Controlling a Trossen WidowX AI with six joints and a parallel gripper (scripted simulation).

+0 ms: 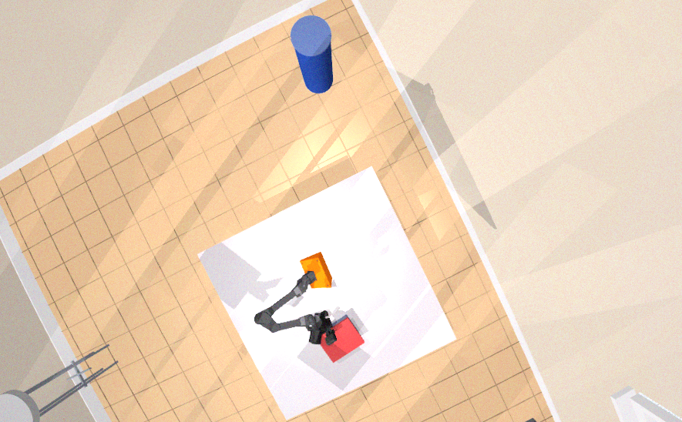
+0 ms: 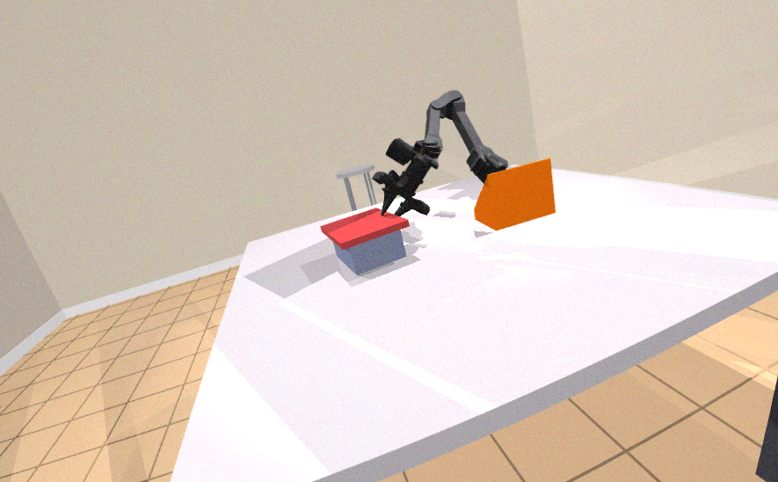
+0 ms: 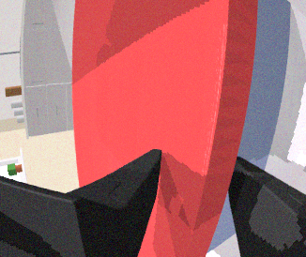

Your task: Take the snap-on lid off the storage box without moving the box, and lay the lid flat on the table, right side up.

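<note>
My gripper tip is 7 cm short of the red lid, 2 cm to the right of it and 1 cm below it. Round my gripper tip: storage box 7 cm ahead, 2 cm to the left, 4 cm below.
</note>
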